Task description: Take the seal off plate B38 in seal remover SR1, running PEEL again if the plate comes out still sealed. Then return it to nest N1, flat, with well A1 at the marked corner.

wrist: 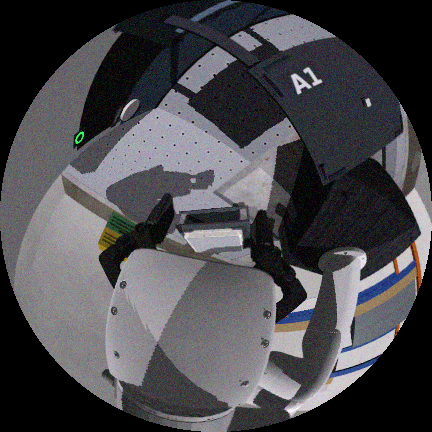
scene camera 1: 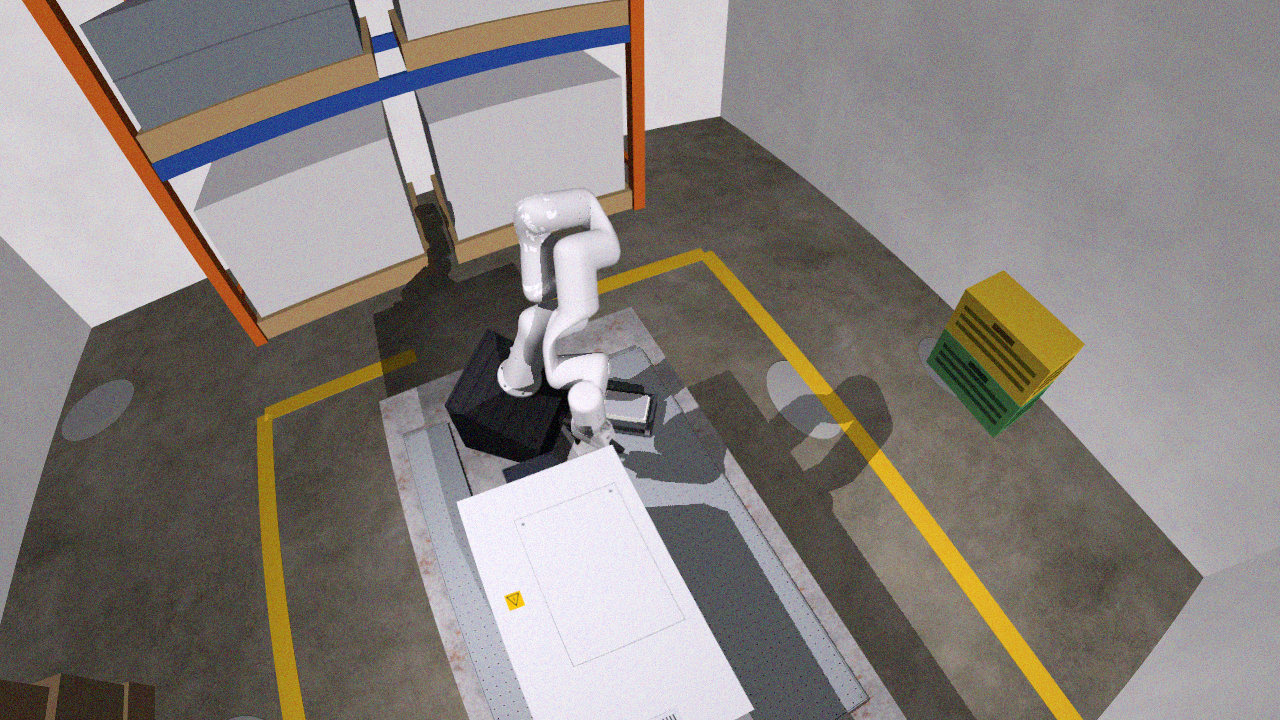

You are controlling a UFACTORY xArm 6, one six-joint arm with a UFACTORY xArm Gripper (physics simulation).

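Seen in the pictures: gripper, fingertip midpoint: [wrist: 213, 211] [scene camera 1: 595, 447]; arm's base, link origin: [wrist: 342, 260] [scene camera 1: 519, 377].
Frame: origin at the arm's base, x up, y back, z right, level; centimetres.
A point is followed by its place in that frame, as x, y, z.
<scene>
A pale, flat-topped plate [scene camera 1: 629, 408] @(-8.1, -12.6, -28.0) [wrist: 215, 241] @(-8.1, -12.4, -26.1) sits at a dark, frame-like holder [scene camera 1: 651, 415] @(-9.7, -15.5, -33.5) [wrist: 215, 227] @(-9.7, -14.9, -24.3) beside the robot's base. No label is readable on either, and I cannot tell whether the plate is sealed. My gripper [scene camera 1: 612, 442] @(-2.7, -25.6, -15.7) [wrist: 213, 211] @(-2.7, -25.6, -15.7) is open and empty. In the wrist view its two black fingers stand apart, one on each side of the holder; their height over it is unclear. A dark panel [wrist: 340, 115] @(-1.8, -29.7, -2.2) printed "A1" shows at the upper right. A dark machine [wrist: 107, 85] with a green ring light stands at the upper left; no SR1 label is readable.
A large white housing [scene camera 1: 595, 573] @(23.2, -66.7, -8.0) stands close in front of the gripper and partly hides it. The arm's black base block [scene camera 1: 501, 411] @(0.2, -10.1, 6.4) [wrist: 360, 215] @(-2.4, -14.1, 2.0) is beside the holder. Yellow and green crates [scene camera 1: 1006, 349] stand on the floor at the right. A pallet rack [scene camera 1: 637, 116] stands behind.
</scene>
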